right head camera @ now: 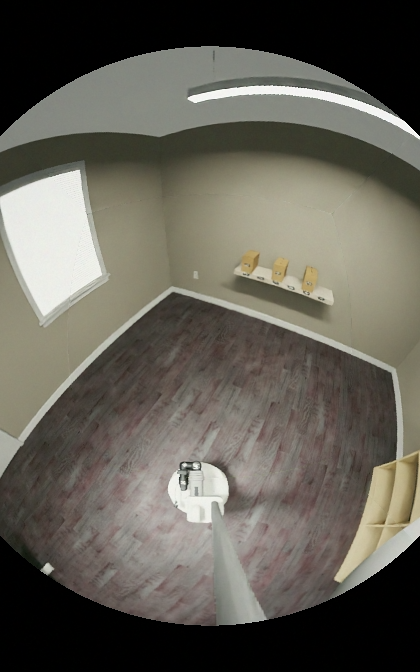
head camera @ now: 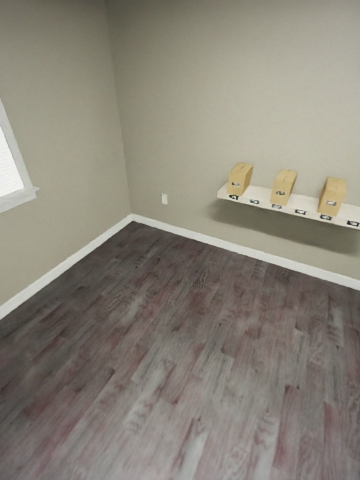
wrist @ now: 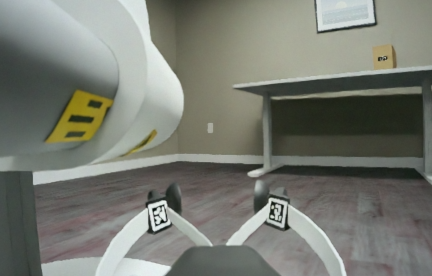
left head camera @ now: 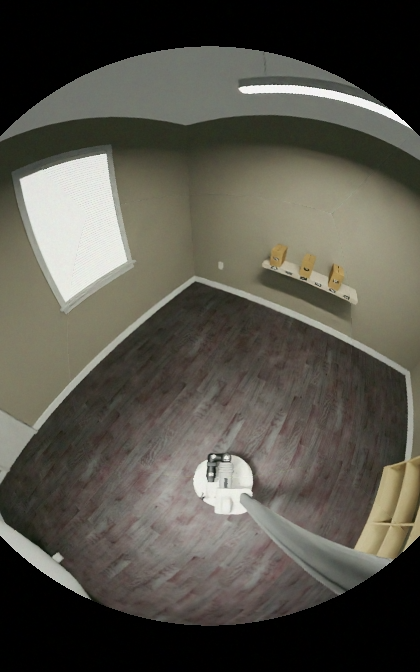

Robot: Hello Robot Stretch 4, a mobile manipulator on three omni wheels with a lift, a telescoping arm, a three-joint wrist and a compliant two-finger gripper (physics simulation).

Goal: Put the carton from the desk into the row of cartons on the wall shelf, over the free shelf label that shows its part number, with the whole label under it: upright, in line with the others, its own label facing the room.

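Frame: origin at the robot's base, x ahead, y left, z up, level; centimetres.
Seen in the pictures: end effector, tool point: [right head camera: 183, 506] [wrist: 217, 201] [left head camera: 209, 498].
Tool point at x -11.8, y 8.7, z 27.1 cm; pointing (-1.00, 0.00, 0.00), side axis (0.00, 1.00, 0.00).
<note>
A point is followed by its place in that frame.
A brown carton [wrist: 383, 57] {x -154.8, y 120.3, z 78.9 cm} with a dark label stands upright on the grey desk [wrist: 320, 82] {x -181.8, y 86.2, z 66.8 cm} at the upper right of the wrist view. My gripper [wrist: 217, 196] {x -11.8, y 8.7, z 27.1 cm} is open and empty, low over the floor and well away from the desk. Three cartons stand apart on the white wall shelf: the left one [head camera: 240, 179] {x 181.9, y -52.8, z 84.0 cm} [left head camera: 278, 255] {x 182.2, y -52.3, z 83.9 cm} [right head camera: 250, 261] {x 181.6, y -53.4, z 84.0 cm}, the middle one [head camera: 283, 187] {x 166.3, y -79.7, z 84.2 cm} [left head camera: 307, 266] {x 166.4, y -79.7, z 82.8 cm} [right head camera: 280, 269] {x 165.7, y -80.7, z 84.2 cm} and the right one [head camera: 332, 196] {x 150.9, y -106.5, z 84.4 cm} [left head camera: 336, 276] {x 150.8, y -106.6, z 84.9 cm} [right head camera: 310, 279] {x 150.2, y -107.8, z 83.9 cm}. Small labels line the shelf's front edge, some with no carton above them; their numbers are too small to read.
A light wooden shelf unit [left head camera: 387, 523] [right head camera: 370, 525] {x -77.4, y -139.4, z 13.2 cm} stands at the right of both side head views. A window [left head camera: 75, 225] {x 137.8, y 124.6, z 139.5 cm} [right head camera: 52, 240] {x 139.1, y 123.8, z 139.9 cm} is in the left wall. A framed picture [wrist: 346, 15] {x -228.6, y 134.7, z 139.1 cm} hangs above the desk. Desk legs [wrist: 267, 132] {x -224.5, y 53.9, z 31.0 cm} reach the floor.
</note>
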